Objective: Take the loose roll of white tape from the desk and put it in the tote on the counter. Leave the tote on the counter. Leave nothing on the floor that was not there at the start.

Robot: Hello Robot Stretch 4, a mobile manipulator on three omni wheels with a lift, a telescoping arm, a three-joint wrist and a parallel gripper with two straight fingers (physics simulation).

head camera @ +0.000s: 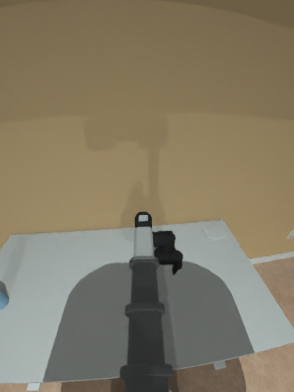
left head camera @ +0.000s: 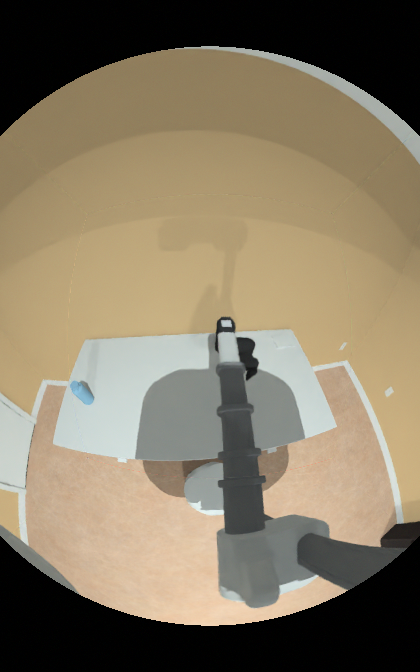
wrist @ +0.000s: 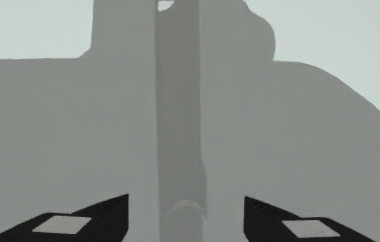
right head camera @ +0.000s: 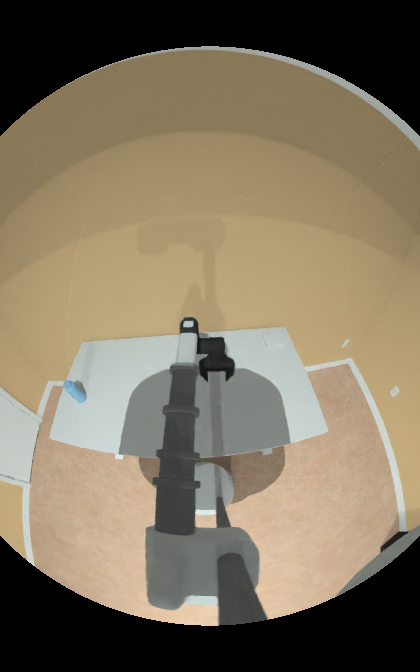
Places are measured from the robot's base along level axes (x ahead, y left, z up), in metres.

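Where they show: gripper, between the fingertips: [head camera: 163,273] [wrist: 186,213].
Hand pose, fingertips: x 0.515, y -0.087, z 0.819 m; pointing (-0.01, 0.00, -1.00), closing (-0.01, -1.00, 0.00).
Each offset is from my fingertips to the top centre of the thing. "spot": to the spot under its first point. Level surfaces: height alone.
My gripper [right head camera: 217,376] [wrist: 186,213] points down over the white desk {0.126 m down} [head camera: 40,260] [left head camera: 115,425] [right head camera: 100,425] [wrist: 325,30], right of the arm's end. In the wrist view its two fingers stand wide apart with nothing between them. In the head view it is partly hidden, seen from above. A faint pale curved edge {spot: 0.028 m back, 0.000 m left, 0.116 m down} [wrist: 186,202] shows on the shaded desk between and beyond the fingertips in the wrist view; it could be part of the white tape roll, but I cannot tell for sure. The tote and the counter do not show in these views.
A blue bottle-like object {spot: 0.099 m back, 0.748 m left, 0.078 m down} [head camera: 2,300] [left head camera: 82,393] [right head camera: 75,391] is at the desk's left. A thin white flat piece {0.349 m ahead, 0.391 m right, 0.116 m down} [head camera: 215,233] [left head camera: 284,342] [right head camera: 274,342] lies at the back right. A wall rises behind the desk. A round pale seat or disc [left head camera: 202,487] is below the desk's front edge.
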